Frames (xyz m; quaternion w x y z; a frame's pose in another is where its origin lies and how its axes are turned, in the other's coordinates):
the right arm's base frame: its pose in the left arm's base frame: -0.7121 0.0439 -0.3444 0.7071 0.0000 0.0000 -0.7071
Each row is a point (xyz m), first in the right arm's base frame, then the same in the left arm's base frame.
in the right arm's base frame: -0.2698 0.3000 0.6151
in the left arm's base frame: -0.4121 0.3137 0.2707
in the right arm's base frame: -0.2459 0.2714 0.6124
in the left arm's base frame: -0.4407 0.2898 0.2680
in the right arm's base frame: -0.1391 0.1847 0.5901
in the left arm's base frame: -0.5274 0.1830 0.2457
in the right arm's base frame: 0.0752 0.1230 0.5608
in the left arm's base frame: -0.5891 -0.0313 0.2164
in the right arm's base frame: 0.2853 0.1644 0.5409
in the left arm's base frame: -0.5477 -0.2414 0.1965
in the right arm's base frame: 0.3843 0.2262 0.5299
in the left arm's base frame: -0.4859 -0.3404 0.1855
